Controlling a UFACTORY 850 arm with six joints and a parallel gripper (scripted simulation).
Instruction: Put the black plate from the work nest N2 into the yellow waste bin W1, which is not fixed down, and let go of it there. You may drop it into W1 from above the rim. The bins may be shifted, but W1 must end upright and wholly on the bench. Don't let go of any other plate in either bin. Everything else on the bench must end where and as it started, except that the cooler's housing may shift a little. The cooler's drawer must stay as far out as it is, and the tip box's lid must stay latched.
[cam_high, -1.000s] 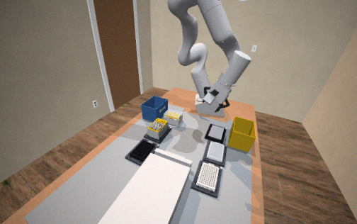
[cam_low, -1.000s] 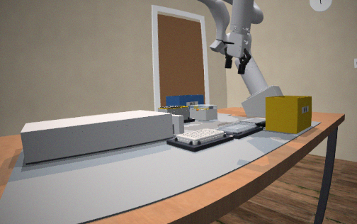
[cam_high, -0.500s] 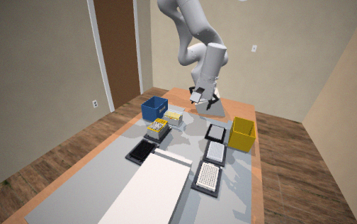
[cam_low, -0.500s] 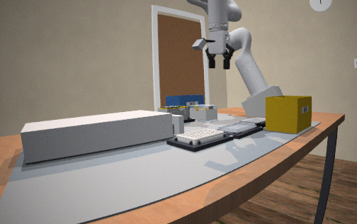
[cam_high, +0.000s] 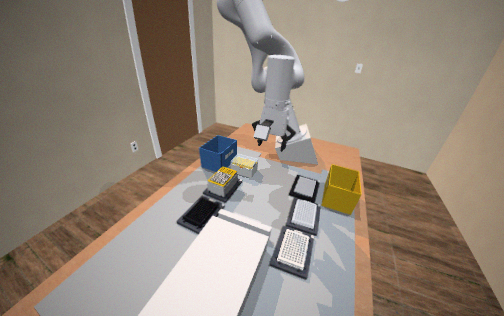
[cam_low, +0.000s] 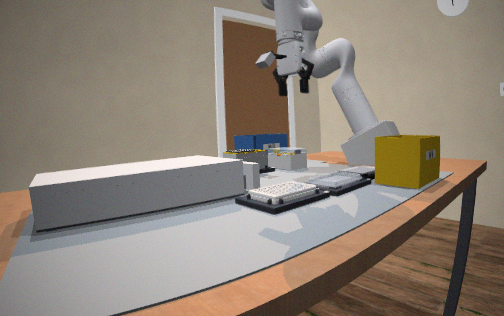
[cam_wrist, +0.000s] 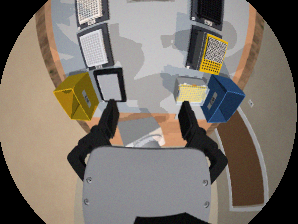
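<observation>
Now: hand 24 cm above the black plate, 23 cm short of it and 19 cm to the left of it. The rest, counted from my hand: white plate: 24 cm below, 23 cm ahead, 19 cm to the left; then yellow-topped tip box: 20 cm to the right, 20 cm below, 4 cm ahead; then dark work nest N2: 25 cm below, 23 cm ahead, 19 cm to the right.
</observation>
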